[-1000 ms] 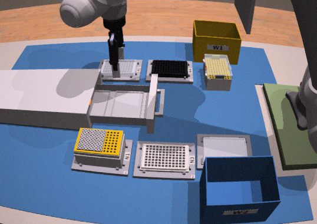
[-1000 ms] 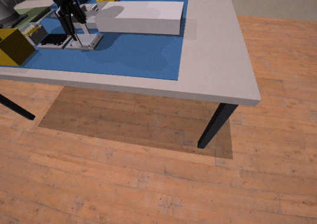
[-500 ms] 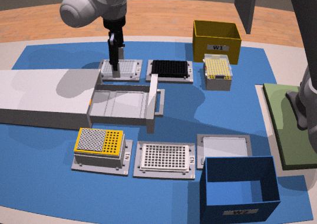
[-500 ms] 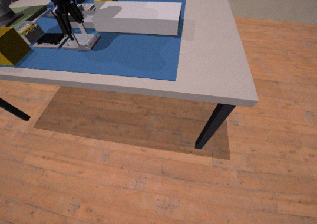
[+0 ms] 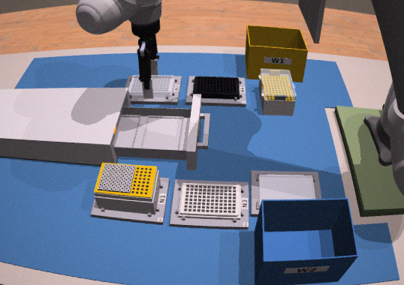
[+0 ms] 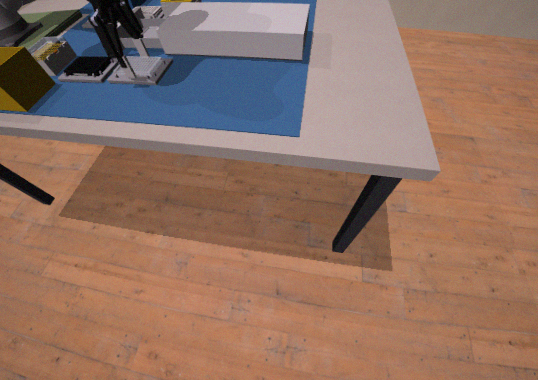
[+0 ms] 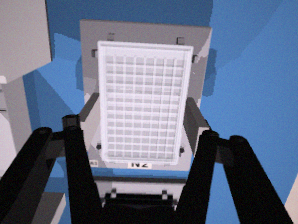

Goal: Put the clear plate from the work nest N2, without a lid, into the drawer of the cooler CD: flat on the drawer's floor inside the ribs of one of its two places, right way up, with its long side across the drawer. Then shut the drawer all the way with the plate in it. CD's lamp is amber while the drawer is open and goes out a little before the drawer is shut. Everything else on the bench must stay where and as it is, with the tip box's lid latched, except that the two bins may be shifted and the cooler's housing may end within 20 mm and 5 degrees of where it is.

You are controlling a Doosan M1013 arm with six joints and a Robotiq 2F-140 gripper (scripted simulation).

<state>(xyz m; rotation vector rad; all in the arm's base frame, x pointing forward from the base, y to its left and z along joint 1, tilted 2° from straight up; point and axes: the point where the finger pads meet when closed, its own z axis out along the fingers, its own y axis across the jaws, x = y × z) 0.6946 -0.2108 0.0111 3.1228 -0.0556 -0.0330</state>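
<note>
My hand is 30 mm above the work nest N2. From my hand the other things lie so: clear plate 20 mm below; N2 label 70 mm behind, 30 mm below; black plate 190 mm behind, 20 mm below.
</note>
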